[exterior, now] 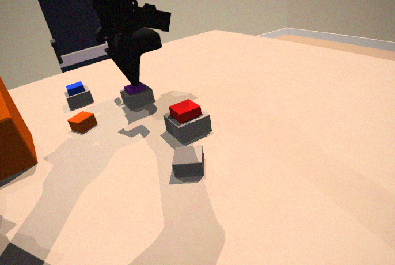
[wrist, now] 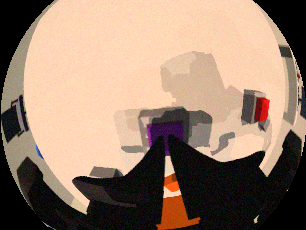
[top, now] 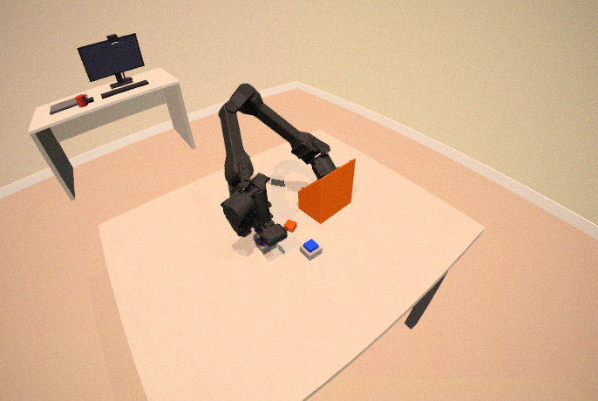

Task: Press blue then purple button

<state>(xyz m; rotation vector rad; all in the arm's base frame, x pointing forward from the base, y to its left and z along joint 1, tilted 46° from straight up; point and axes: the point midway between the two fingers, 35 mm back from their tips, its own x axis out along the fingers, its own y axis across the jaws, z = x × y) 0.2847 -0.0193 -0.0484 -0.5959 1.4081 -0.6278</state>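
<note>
Now: the purple button 1 cm below my gripper tip. Also, from my gripper tip: small orange block 11 cm behind, 2 cm below, 1 cm to the right; red button 15 cm to the right, 1 cm ahead; blue button 11 cm to the left, 9 cm behind.
</note>
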